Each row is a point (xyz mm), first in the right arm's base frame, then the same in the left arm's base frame.
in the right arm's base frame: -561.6 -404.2 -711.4
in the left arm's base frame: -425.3 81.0 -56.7
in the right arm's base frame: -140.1 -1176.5 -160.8
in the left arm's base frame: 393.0 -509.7 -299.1
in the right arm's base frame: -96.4 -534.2 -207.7
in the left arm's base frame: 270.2 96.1 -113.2
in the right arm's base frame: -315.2 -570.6 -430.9
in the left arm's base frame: -29.1 -1.1 -115.3
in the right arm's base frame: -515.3 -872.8 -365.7
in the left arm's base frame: -46.3 -363.6 -52.9
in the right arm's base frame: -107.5 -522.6 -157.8
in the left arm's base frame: 300.2 96.6 -70.3
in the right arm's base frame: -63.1 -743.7 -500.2
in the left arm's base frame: 99.8 -48.4 -397.2
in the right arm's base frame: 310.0 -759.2 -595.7
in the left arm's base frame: 253.8 99.2 -718.2
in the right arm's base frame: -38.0 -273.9 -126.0
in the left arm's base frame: 323.2 347.0 -3.4
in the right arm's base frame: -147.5 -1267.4 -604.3
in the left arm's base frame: 59.9 -546.4 -603.6
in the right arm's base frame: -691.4 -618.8 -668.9
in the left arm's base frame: -433.0 -171.1 -23.2
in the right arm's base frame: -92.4 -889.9 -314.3
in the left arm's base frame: 252.2 -213.4 -317.7
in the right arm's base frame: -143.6 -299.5 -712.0
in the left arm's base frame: -191.5 345.4 -303.8
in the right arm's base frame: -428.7 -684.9 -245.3
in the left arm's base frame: 66.6 -171.2 33.9
